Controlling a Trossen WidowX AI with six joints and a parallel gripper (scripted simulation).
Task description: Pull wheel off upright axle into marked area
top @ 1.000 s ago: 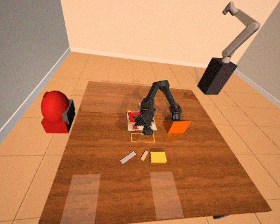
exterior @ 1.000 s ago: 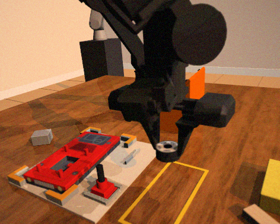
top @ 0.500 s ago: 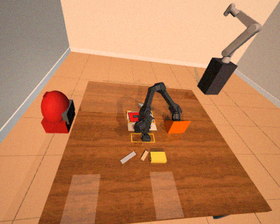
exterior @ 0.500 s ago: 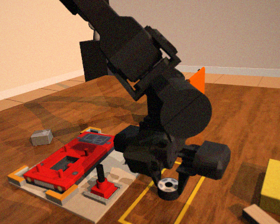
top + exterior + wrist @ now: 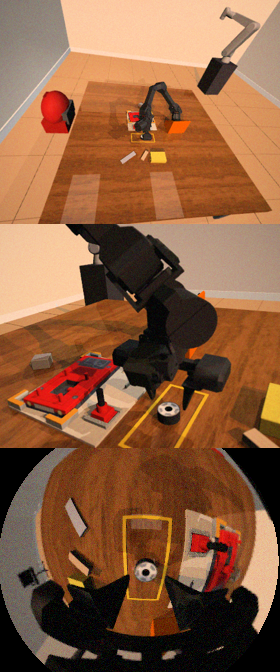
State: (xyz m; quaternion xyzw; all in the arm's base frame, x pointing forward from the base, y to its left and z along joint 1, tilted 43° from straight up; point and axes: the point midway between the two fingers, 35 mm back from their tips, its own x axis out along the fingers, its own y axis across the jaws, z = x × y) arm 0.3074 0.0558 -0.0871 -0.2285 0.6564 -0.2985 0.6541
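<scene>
Right now my gripper tip is 10 mm short of the dark wheel and 20 mm above it. Round my gripper tip: dark axle (50 mm ahead, 110 mm to the right, 10 mm above); then yellow block (60 mm behind, 190 mm to the left, 10 mm below); then tan block (30 mm ahead, 160 mm to the left, 20 mm below).
</scene>
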